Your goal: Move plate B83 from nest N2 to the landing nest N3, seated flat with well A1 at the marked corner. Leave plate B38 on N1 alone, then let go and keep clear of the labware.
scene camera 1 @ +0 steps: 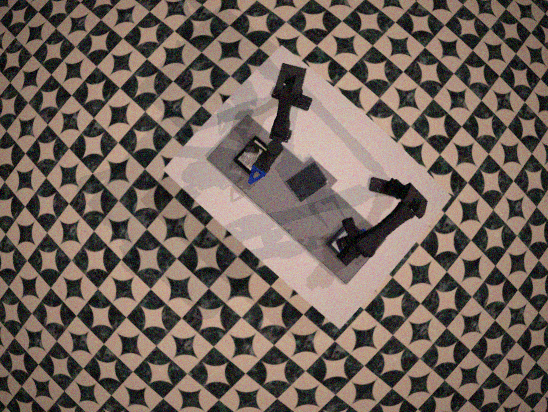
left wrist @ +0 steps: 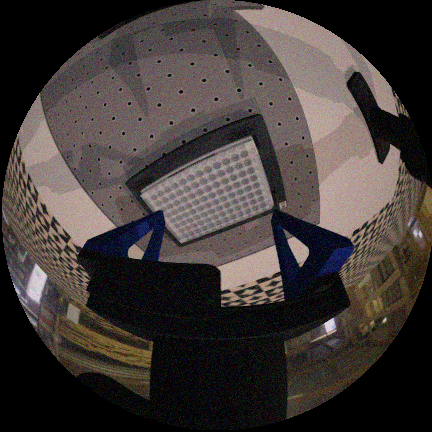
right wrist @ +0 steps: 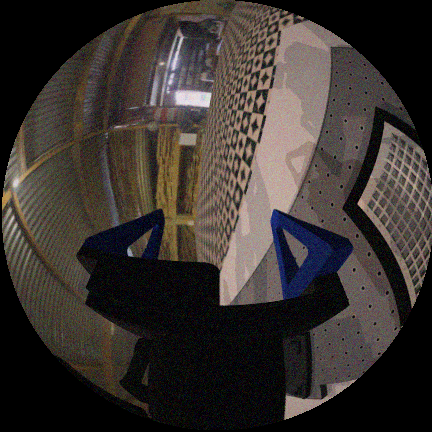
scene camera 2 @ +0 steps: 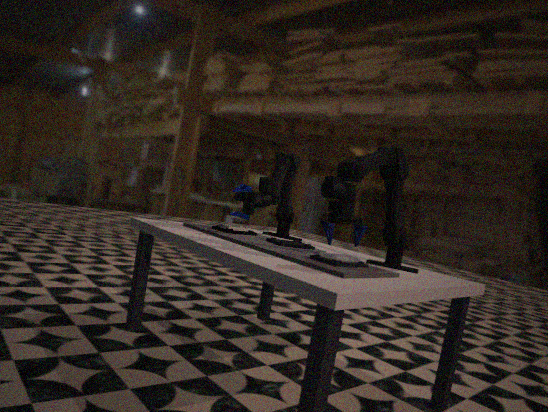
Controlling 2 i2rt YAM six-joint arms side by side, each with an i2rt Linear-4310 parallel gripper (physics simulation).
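A pale plate with round wells (left wrist: pixel 215 185) (scene camera 2: pixel 339 258) sits in a black nest (left wrist: pixel 270 165) at the right end of the grey board. A plate with square-looking wells (right wrist: pixel 405 185) (scene camera 1: pixel 249 154) sits in the black nest (right wrist: pixel 371 160) at the board's left end. I cannot read which is B83 or B38. The middle nest (scene camera 1: pixel 306 181) (scene camera 2: pixel 290 243) shows no plate. My left gripper (scene camera 2: pixel 343 243) (left wrist: pixel 217 215) is open, pointing down a little above the round-well plate, apart from it. My right gripper (scene camera 1: pixel 256 175) (right wrist: pixel 217 214) is open and empty, held sideways beside the left-end nest.
The perforated grey board (scene camera 1: pixel 280 197) (left wrist: pixel 192 80) lies on a pale table (scene camera 1: pixel 220 200) (scene camera 2: pixel 400 292). The arm bases stand along the table's far side in scene camera 2. A small white tag (left wrist: pixel 283 204) lies by one corner of the round-well plate's nest.
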